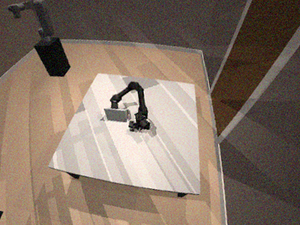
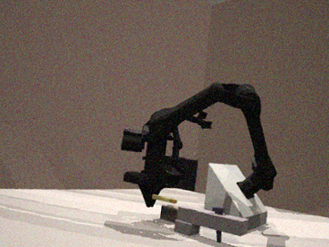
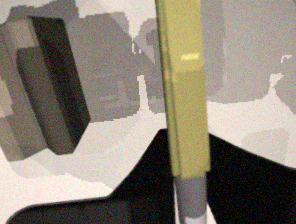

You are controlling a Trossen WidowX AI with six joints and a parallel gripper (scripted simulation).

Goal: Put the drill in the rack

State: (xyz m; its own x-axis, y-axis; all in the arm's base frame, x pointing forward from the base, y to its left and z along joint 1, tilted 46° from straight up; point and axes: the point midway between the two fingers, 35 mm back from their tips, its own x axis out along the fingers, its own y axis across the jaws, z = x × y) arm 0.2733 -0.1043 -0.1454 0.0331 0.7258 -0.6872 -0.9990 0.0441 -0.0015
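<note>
Now: the drill 4 cm to the left of my gripper tip and 3 cm above it. Also, from my gripper tip: grey block (20 cm to the left); then dark key (1 cm ahead, 23 cm to the left, 1 cm above).
</note>
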